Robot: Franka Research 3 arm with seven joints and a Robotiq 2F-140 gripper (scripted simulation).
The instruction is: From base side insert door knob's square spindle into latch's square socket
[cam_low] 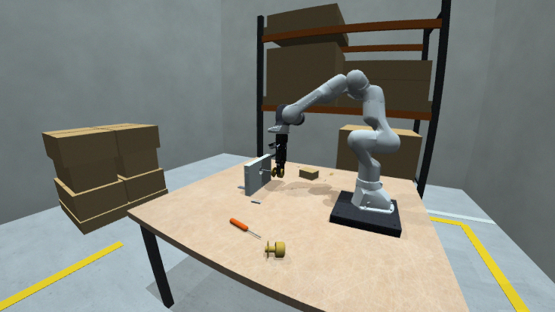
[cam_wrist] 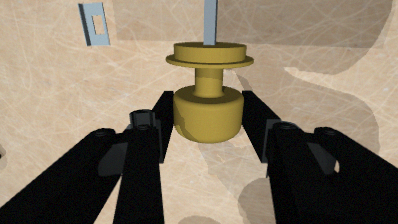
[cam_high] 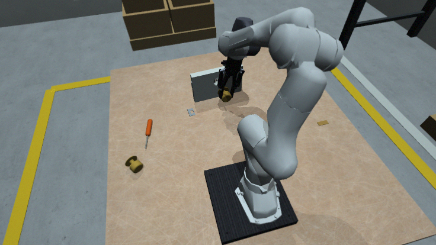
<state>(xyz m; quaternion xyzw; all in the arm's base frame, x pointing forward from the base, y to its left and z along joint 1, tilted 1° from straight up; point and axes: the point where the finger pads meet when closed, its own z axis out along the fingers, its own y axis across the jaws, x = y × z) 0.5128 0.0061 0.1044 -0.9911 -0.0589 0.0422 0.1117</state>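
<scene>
My hand is 150 mm short of the grey door panel, 40 mm above it and 20 mm to the right of it. From my hand the other things lie so: tan block 330 mm to the right, 120 mm below, 70 mm behind; brass knob 520 mm to the left, 260 mm behind, 120 mm below; orange screwdriver 450 mm to the left, 130 mm below, 70 mm behind.
</scene>
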